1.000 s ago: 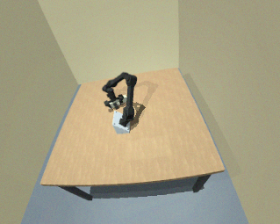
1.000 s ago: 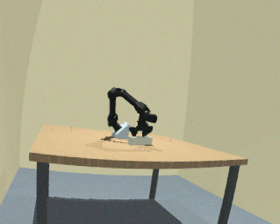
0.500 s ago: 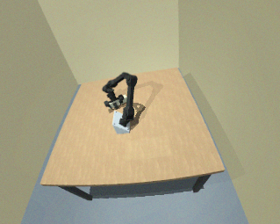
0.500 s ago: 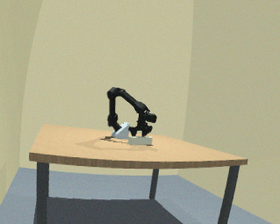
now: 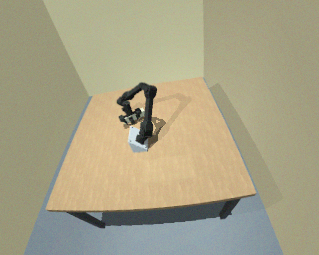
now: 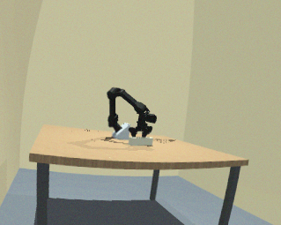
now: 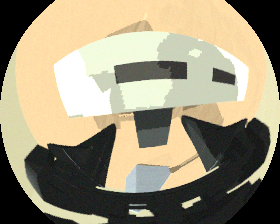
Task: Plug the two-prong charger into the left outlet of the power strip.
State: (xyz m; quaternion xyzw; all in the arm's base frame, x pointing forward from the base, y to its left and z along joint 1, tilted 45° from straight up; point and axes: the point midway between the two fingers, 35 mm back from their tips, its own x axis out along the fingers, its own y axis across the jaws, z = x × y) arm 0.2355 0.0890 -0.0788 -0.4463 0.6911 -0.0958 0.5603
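My gripper tip is 30 mm short of the dark two-prong charger, 10 mm to the right of it and 10 mm below it.
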